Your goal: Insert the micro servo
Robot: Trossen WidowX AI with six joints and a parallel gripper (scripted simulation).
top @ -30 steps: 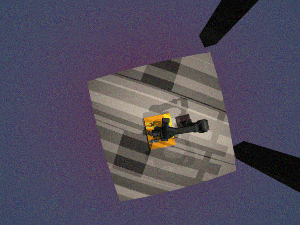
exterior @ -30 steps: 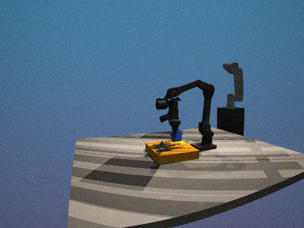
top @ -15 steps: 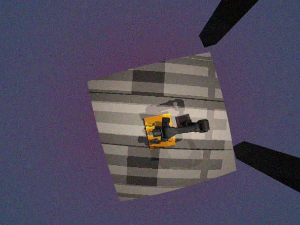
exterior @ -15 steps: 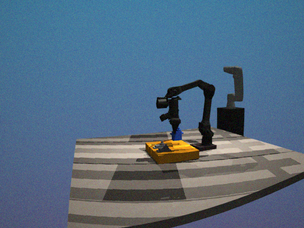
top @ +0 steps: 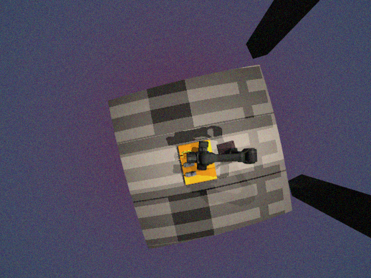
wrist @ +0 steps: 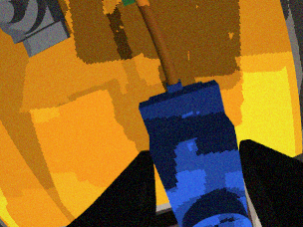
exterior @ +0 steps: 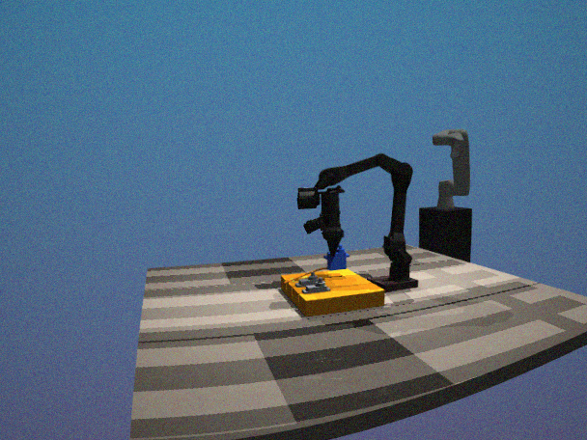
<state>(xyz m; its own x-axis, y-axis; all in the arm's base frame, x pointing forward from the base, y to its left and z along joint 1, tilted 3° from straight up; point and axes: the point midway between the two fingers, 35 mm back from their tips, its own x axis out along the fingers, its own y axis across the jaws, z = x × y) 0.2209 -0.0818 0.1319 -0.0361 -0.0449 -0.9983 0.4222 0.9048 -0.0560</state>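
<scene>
Now: the orange deck 6 cm to the left of my gripper tip and 10 cm below it.
</scene>
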